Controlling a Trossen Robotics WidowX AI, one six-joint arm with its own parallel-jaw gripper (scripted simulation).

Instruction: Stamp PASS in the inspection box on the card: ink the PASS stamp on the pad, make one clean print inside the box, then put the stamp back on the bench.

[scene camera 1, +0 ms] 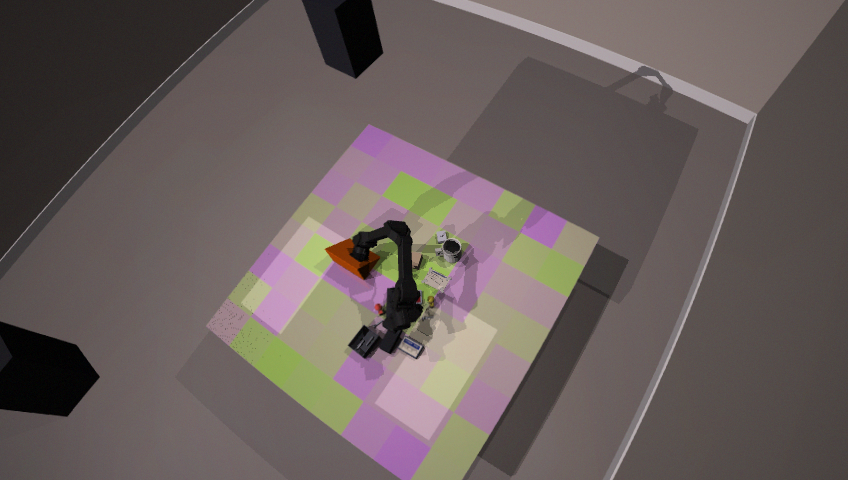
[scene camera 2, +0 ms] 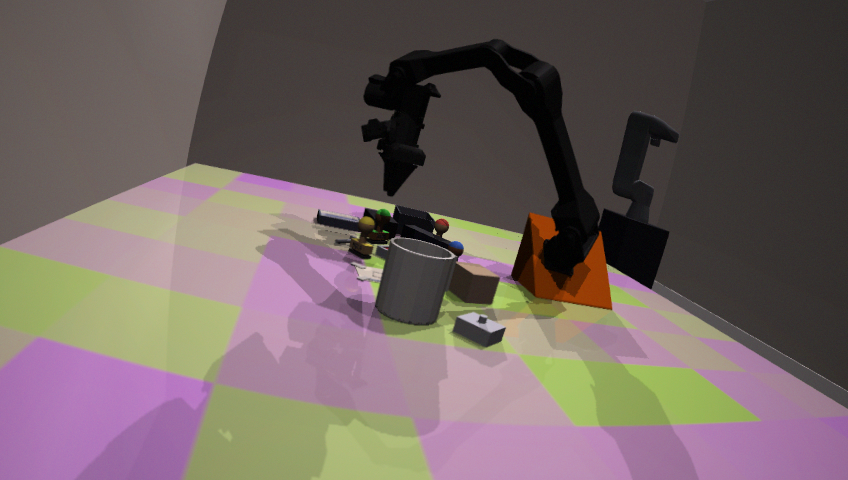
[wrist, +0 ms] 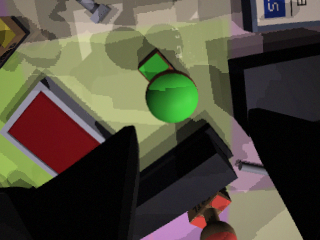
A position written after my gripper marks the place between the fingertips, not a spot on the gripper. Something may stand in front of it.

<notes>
In view: my gripper (scene camera 2: 387, 193), a grey cup (scene camera 2: 416, 274), a grey box (scene camera 2: 478, 328), a brown block (scene camera 2: 472, 283) and a green-knobbed stamp (wrist: 171, 96).
My gripper shows as well in the wrist view (wrist: 193, 127). The wrist view does not show the grey cup: it is out of frame. The wrist view misses the grey box: it is out of frame.
</notes>
